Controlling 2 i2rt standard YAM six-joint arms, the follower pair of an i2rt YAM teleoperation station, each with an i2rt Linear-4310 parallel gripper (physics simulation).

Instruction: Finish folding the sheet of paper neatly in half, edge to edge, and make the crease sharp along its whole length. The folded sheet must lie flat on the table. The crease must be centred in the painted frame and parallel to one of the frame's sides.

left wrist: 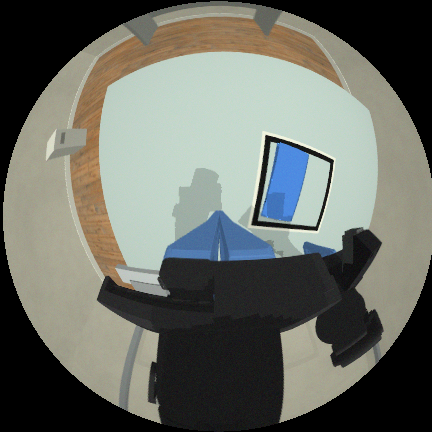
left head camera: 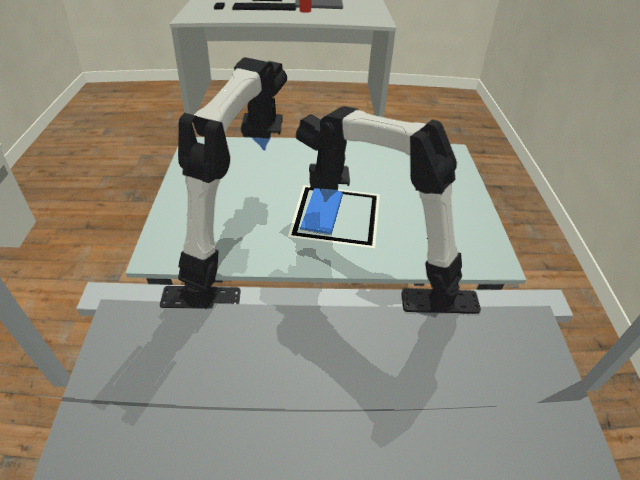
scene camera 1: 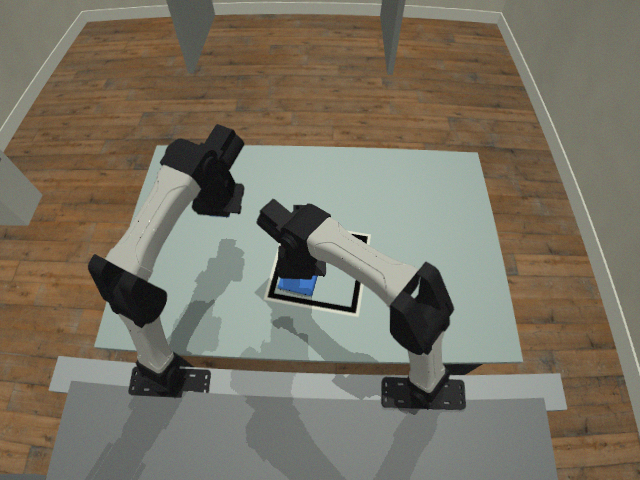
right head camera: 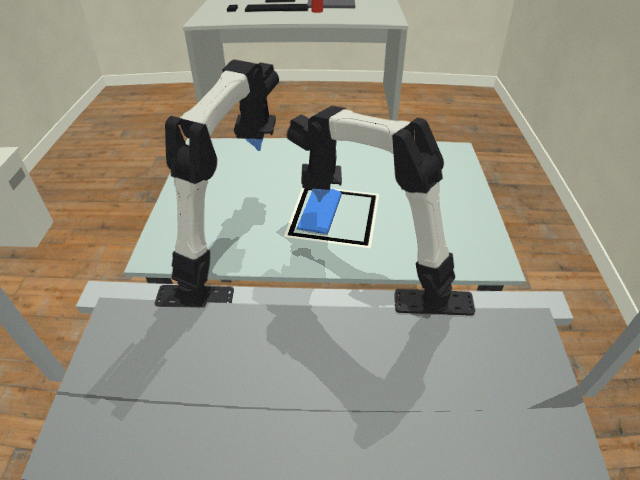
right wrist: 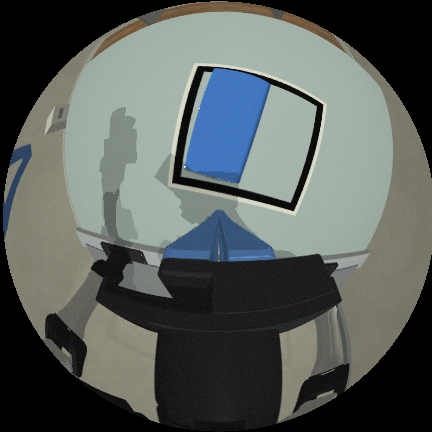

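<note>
The blue sheet [left head camera: 324,219] [right head camera: 320,219] [scene camera 1: 299,285] [left wrist: 287,172] [right wrist: 225,125] is folded over and lies low on the table, in the left half of the painted frame [left head camera: 372,219] [right head camera: 370,219] [left wrist: 262,180] [right wrist: 313,145]. Its right long edge, the fold, runs near the frame's middle, roughly parallel to the frame's left and right sides. Layer edges show at its left and near edges. My left gripper [left head camera: 263,148] [right head camera: 258,149] [left wrist: 218,216] is shut and empty, high at the left. My right gripper [left head camera: 326,199] [right head camera: 320,199] [right wrist: 218,215] is shut and empty, above the sheet, not touching it.
The pale green table [left head camera: 429,232] [scene camera 1: 429,206] carries the frame. The right arm reaches across it and hides part of the sheet in scene camera 1. A second desk [left head camera: 356,18] with a red object [left head camera: 305,5] stands behind.
</note>
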